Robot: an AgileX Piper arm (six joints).
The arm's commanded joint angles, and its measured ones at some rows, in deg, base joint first. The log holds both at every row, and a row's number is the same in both.
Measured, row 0:
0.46 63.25 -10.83 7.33 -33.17 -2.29
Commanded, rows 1 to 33:
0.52 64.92 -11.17 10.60 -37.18 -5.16
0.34 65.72 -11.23 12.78 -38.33 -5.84
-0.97 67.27 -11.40 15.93 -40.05 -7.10
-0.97 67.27 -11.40 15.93 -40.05 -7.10
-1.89 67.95 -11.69 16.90 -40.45 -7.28
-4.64 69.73 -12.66 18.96 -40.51 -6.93
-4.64 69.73 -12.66 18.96 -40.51 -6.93
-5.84 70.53 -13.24 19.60 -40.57 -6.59
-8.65 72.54 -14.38 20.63 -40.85 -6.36
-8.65 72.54 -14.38 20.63 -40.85 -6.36
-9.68 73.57 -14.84 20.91 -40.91 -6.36
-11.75 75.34 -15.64 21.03 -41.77 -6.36
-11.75 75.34 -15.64 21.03 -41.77 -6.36
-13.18 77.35 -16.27 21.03 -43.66 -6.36
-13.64 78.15 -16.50 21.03 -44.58 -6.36
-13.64 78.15 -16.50 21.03 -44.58 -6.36
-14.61 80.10 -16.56 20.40 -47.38 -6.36
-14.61 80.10 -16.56 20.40 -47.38 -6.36
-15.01 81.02 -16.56 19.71 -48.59 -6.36
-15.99 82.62 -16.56 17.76 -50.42 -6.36
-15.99 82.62 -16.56 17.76 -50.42 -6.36
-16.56 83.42 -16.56 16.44 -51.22 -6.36
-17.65 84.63 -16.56 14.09 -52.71 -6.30
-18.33 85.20 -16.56 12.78 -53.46 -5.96
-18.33 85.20 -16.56 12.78 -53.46 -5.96
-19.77 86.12 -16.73 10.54 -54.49 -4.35
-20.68 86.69 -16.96 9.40 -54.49 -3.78
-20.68 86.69 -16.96 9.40 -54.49 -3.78
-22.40 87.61 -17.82 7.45 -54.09 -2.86
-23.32 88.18 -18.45 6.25 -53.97 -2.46
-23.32 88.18 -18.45 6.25 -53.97 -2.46
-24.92 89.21 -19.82 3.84 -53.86 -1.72
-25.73 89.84 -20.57 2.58 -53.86 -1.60
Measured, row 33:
-23.72 88.87 -18.68 6.13 -53.00 -2.46
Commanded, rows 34 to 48:
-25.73 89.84 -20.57 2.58 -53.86 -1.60
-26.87 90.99 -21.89 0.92 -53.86 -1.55
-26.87 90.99 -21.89 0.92 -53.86 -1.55
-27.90 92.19 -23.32 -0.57 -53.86 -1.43
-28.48 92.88 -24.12 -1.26 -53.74 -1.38
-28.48 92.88 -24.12 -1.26 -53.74 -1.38
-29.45 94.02 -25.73 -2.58 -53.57 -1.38
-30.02 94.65 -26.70 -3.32 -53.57 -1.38
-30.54 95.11 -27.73 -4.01 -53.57 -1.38
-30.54 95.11 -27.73 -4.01 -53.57 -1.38
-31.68 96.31 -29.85 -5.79 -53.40 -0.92
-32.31 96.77 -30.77 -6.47 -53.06 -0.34
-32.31 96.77 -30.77 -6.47 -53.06 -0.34
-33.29 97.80 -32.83 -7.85 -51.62 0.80
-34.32 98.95 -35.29 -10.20 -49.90 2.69
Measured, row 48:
-32.83 97.86 -32.37 -7.05 -51.85 0.46
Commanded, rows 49 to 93:
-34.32 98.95 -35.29 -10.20 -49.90 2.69
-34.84 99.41 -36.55 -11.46 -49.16 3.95
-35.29 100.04 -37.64 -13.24 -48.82 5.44
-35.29 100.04 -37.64 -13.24 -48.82 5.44
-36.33 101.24 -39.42 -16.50 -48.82 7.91
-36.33 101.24 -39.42 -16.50 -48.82 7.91
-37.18 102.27 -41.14 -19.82 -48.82 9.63
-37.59 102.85 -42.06 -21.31 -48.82 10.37
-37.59 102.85 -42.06 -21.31 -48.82 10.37
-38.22 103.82 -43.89 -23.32 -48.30 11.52
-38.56 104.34 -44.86 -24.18 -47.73 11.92
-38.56 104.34 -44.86 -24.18 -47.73 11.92
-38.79 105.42 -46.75 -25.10 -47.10 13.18
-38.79 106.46 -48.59 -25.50 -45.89 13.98
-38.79 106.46 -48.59 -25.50 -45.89 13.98
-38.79 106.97 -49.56 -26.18 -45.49 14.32
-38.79 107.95 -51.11 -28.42 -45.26 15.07
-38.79 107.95 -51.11 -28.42 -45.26 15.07
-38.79 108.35 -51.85 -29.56 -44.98 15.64
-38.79 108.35 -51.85 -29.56 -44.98 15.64
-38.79 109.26 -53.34 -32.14 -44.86 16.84
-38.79 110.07 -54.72 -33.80 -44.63 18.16
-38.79 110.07 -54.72 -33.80 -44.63 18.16
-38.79 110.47 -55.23 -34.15 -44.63 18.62
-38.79 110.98 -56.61 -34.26 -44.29 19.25
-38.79 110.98 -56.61 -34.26 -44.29 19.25
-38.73 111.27 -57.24 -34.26 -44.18 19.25
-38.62 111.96 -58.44 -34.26 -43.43 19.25
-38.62 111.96 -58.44 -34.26 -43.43 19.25
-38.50 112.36 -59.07 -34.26 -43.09 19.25
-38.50 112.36 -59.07 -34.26 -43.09 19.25
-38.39 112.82 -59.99 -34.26 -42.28 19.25
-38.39 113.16 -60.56 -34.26 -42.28 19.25
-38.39 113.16 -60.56 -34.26 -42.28 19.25
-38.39 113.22 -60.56 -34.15 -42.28 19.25
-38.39 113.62 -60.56 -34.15 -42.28 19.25
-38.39 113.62 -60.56 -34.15 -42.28 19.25
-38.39 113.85 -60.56 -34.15 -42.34 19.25
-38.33 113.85 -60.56 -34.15 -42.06 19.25
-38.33 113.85 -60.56 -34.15 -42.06 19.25
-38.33 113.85 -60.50 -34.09 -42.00 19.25
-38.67 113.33 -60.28 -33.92 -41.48 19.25
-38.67 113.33 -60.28 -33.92 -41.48 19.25
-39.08 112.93 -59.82 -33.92 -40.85 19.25
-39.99 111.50 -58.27 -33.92 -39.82 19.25
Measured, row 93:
-40.11 113.16 -58.73 -31.80 -37.18 19.31
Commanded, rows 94 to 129:
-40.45 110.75 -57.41 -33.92 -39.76 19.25
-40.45 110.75 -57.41 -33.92 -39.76 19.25
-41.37 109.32 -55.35 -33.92 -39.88 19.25
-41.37 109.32 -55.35 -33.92 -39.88 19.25
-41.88 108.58 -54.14 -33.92 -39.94 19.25
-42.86 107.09 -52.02 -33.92 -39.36 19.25
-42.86 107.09 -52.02 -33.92 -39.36 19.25
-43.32 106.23 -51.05 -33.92 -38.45 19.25
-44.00 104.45 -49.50 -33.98 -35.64 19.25
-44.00 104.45 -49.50 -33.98 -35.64 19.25
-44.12 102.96 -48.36 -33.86 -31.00 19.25
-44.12 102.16 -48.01 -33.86 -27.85 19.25
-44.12 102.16 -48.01 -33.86 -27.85 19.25
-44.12 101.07 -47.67 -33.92 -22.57 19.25
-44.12 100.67 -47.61 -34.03 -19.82 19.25
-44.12 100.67 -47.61 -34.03 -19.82 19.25
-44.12 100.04 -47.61 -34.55 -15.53 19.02
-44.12 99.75 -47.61 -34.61 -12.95 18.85
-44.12 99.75 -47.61 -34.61 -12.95 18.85
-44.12 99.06 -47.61 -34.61 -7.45 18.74
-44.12 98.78 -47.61 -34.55 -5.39 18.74
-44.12 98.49 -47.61 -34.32 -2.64 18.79
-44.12 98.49 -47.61 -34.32 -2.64 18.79
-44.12 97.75 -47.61 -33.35 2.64 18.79
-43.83 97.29 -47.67 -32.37 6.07 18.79
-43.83 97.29 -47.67 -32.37 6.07 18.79
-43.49 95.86 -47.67 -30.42 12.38 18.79
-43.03 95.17 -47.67 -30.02 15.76 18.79
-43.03 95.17 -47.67 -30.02 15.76 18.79
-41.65 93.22 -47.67 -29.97 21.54 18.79
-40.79 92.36 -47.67 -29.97 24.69 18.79
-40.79 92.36 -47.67 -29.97 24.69 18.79
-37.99 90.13 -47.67 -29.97 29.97 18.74
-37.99 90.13 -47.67 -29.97 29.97 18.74
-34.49 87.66 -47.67 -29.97 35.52 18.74
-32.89 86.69 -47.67 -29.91 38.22 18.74
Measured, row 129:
-36.61 89.78 -47.73 -30.08 31.23 19.14
